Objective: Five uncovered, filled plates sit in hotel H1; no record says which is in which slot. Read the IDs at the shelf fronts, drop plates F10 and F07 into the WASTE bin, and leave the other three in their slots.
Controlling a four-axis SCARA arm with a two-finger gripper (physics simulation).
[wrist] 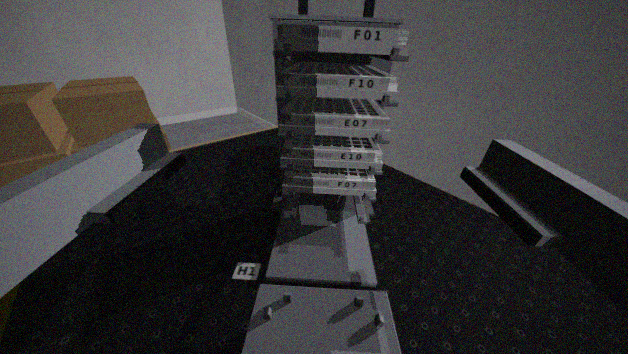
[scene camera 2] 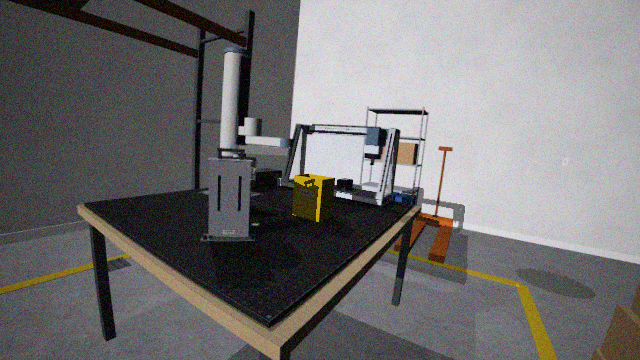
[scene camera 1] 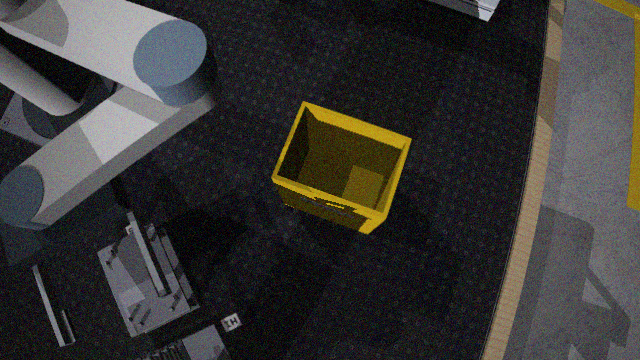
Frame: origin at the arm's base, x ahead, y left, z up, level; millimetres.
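Seen in the pictures: gripper, between the fingertips: (wrist: 322, 150) (scene camera 1: 114, 320); arm's base, origin of its link: (scene camera 1: 71, 89).
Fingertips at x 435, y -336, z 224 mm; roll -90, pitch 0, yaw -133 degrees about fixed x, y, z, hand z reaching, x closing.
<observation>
Pixels of each thing's middle, then the offset from my fingertips to it.
- Hotel H1, middle of its body: (wrist: 329, 132) (scene camera 2: 230, 191) dz -51, dx +115, dy -120 mm
- F01, middle of its body: (wrist: 336, 41) dz +47, dx +86, dy -92 mm
- F10, middle of its body: (wrist: 334, 76) dz +19, dx +86, dy -92 mm
- E07, middle of its body: (wrist: 332, 106) dz -9, dx +86, dy -92 mm
- E10, middle of its body: (wrist: 330, 132) dz -37, dx +86, dy -92 mm
- F07, middle of its body: (wrist: 328, 155) dz -65, dx +86, dy -92 mm
- yellow WASTE bin, middle of its body: (scene camera 1: 339, 175) (scene camera 2: 313, 196) dz -112, dx +211, dy +310 mm
- pegged base, middle of its body: (scene camera 1: 147, 280) dz -177, dx -52, dy +36 mm
- H1 tag, middle of its body: (wrist: 246, 270) (scene camera 1: 231, 322) dz -211, dx +112, dy +18 mm
Hotel H1 (scene camera 2: 230, 197) is a grey tower. In the wrist view its fronts read, top to bottom, F01 (wrist: 367, 36), F10 (wrist: 361, 83), E07 (wrist: 355, 123), E10 (wrist: 351, 156) and F07 (wrist: 346, 185); the uncovered well grids of the lower four show. The yellow WASTE bin (scene camera 1: 357, 122) (scene camera 2: 305, 205) stands upright on the table, and no plate shows inside it. My gripper (scene camera 1: 100, 280) (wrist: 322, 150) is open and empty. Its fingers stand wide apart at the left and right of the wrist view, with the hotel seen between them. In scene camera 1 one finger hangs over the grey pegged base.
The pegged base (scene camera 1: 142, 312) (wrist: 320, 322) lies in front of the hotel, beside the H1 tag (scene camera 1: 231, 322) (wrist: 246, 271). The white arm (scene camera 1: 115, 125) (scene camera 2: 267, 141) reaches left of the bin. A gantry frame (scene camera 2: 342, 129) stands behind the bin. The table's wooden edge (scene camera 1: 525, 200) runs right.
</observation>
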